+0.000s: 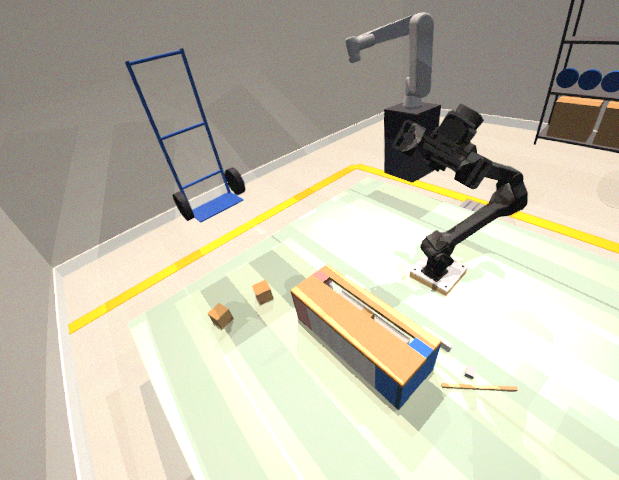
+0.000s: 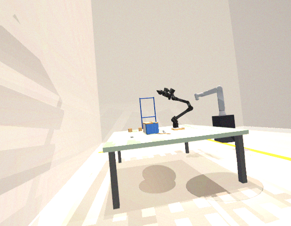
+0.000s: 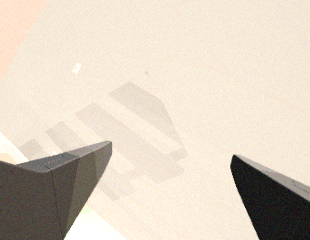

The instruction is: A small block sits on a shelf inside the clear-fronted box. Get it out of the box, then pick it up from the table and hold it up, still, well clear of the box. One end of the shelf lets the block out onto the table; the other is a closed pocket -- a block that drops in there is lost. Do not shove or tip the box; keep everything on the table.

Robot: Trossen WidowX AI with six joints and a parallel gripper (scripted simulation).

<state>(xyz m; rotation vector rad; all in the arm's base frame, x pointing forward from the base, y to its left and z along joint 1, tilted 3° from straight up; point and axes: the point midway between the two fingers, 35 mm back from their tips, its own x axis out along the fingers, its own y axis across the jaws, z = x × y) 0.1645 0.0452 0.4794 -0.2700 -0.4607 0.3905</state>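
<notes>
The box lies 10 cm ahead of my gripper tip, 8 cm to the right of it and 45 cm below it. Round my gripper tip: thin wooden stick 2 cm ahead, 21 cm to the left, 51 cm below.
</notes>
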